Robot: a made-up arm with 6 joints.
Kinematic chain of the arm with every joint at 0, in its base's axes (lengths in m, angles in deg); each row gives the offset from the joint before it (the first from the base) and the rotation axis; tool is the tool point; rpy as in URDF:
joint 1: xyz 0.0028 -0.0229 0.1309 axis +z
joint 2: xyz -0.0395 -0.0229 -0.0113 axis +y
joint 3: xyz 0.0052 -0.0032 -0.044 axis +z
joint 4: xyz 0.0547 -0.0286 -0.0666 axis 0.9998 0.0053 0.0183
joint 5: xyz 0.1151 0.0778 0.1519 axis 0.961 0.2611 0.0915
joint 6: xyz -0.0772 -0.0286 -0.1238 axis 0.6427 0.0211 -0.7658
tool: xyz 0.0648 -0.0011 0.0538 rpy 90 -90 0
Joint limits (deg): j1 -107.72..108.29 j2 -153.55..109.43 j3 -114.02..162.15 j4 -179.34..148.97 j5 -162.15..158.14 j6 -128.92..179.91
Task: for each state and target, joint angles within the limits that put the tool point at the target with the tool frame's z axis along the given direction. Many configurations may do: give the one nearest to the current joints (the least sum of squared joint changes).
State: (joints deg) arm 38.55 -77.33 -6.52 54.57 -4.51 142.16
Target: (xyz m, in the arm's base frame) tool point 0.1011 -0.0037 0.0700 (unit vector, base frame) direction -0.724 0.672 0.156
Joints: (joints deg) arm 45.60 -53.73 -23.52 25.40 -6.30 158.92
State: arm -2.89 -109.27 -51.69 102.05 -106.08 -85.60
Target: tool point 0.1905 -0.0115 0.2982 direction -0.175 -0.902 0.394
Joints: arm 36.05 -101.92 -9.01 132.26 -104.50 -95.29
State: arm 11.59 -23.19 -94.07 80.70 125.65 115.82
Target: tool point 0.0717 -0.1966 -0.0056 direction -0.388 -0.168 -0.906
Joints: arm 66.44 -66.46 -56.57 107.91 107.73 111.12
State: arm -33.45 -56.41 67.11 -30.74 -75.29 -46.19
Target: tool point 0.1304 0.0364 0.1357 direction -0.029 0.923 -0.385
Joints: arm -50.10 -75.05 67.06 -44.63 -62.34 -47.52
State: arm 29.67 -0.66 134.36 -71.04 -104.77 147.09
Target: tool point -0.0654 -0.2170 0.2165 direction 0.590 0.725 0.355
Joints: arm 37.95 10.96 135.49 -58.21 -113.96 111.47
